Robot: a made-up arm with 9 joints. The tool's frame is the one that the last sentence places. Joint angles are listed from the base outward.
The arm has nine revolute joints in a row. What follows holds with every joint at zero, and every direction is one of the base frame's.
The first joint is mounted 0.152 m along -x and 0.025 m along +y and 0.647 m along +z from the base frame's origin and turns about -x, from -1 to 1.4 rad.
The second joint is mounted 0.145 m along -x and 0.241 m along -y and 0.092 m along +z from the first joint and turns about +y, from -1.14 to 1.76 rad.
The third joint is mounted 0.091 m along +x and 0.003 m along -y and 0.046 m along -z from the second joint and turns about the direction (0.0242, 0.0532, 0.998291), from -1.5 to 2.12 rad.
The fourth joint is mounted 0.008 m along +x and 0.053 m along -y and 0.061 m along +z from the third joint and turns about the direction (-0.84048, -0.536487, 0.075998), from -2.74 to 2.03 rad.
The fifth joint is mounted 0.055 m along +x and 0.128 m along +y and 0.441 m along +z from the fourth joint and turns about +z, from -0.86 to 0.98 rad.
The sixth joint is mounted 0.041 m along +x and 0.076 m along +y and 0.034 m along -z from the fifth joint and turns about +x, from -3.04 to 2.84 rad.
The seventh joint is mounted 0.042 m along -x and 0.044 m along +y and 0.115 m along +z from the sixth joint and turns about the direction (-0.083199, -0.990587, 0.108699), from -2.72 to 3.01 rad.
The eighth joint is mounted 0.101 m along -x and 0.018 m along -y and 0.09 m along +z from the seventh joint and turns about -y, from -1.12 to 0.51 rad.
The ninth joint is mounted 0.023 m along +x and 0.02 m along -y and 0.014 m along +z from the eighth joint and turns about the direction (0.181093, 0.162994, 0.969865), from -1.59 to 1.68 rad.
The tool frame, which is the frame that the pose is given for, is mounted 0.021 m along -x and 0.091 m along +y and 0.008 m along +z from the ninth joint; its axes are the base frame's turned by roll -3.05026, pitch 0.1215 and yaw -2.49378 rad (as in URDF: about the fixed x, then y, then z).
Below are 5 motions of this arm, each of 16 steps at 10 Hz.
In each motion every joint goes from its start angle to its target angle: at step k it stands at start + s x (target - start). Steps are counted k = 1, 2, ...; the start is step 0. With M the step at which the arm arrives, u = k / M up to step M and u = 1 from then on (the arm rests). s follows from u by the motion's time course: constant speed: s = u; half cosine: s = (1 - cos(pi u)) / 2; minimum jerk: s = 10 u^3 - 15 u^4 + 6 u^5.
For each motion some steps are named. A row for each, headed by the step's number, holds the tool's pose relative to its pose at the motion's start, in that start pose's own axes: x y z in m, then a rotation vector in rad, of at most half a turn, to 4 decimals.
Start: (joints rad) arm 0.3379 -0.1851 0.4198 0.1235 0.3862 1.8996 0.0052 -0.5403 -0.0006
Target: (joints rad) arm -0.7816 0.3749 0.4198 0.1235 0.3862 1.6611 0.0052 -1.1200 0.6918
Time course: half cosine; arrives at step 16
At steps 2, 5, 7, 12, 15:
2: 0.0233 0.0054 -0.0179 -0.0409 -0.0030 -0.0540
5: 0.1419 0.0113 -0.1026 -0.2398 -0.0115 -0.3212
7: 0.2606 -0.0173 -0.1799 -0.4369 -0.0090 -0.5910
12: 0.5084 -0.2274 -0.3272 -0.9467 0.0626 -1.2854
15: 0.5549 -0.3207 -0.3548 -1.1080 0.1096 -1.4954

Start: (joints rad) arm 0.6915 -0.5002 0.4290 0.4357 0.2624 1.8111 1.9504 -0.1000 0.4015
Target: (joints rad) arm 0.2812 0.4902 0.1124 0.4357 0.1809 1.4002 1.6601 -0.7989 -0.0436
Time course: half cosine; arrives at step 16
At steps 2, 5, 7, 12, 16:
2: -0.0041 -0.0104 0.0123 0.0049 0.0356 0.0277
5: -0.0161 -0.0675 0.0700 0.0257 0.2152 0.1728
7: -0.0133 -0.1321 0.1224 0.0391 0.4023 0.3325
12: 0.0670 -0.3030 0.2273 0.0191 0.9170 0.7975
16: 0.1161 -0.3510 0.2515 -0.0123 1.0986 0.9615

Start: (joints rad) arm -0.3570 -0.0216 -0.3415 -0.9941 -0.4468 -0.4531 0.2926 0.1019 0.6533
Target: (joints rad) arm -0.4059 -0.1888 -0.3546 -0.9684 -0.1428 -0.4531 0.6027 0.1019 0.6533
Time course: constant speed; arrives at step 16
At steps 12, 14, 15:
12: 0.1455 0.0898 0.0275 0.3254 -0.2692 -0.3023
14: 0.1700 0.1002 0.0364 0.3808 -0.3180 -0.3484
15: 0.1821 0.1049 0.0413 0.4086 -0.3428 -0.3709

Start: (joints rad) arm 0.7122 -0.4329 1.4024 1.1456 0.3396 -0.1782 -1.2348 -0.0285 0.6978
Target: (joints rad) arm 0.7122 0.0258 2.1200 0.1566 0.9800 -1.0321 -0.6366 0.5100 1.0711
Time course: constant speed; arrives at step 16
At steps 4, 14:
4: 0.2471 -0.0070 0.0660 0.3591 -0.0164 -0.4045
14: 0.6355 -0.4814 0.3679 1.5877 -0.3528 -1.2862

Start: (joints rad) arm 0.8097 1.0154 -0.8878 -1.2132 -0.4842 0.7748 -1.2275 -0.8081 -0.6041
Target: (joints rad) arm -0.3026 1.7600 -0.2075 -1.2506 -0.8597 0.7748 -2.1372 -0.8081 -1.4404
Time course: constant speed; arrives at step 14
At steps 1, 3, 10, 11, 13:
1: -0.0616 0.0129 -0.0955 -0.1103 0.0870 0.1185
3: -0.1989 -0.0030 -0.2743 -0.3263 0.2790 0.3381
10: -0.6925 -0.4100 -0.6291 -1.0641 1.0497 0.8757
11: -0.7481 -0.4956 -0.6365 -1.1716 1.1593 0.9184
13: -0.8380 -0.6727 -0.6199 -1.3913 1.3663 0.9770

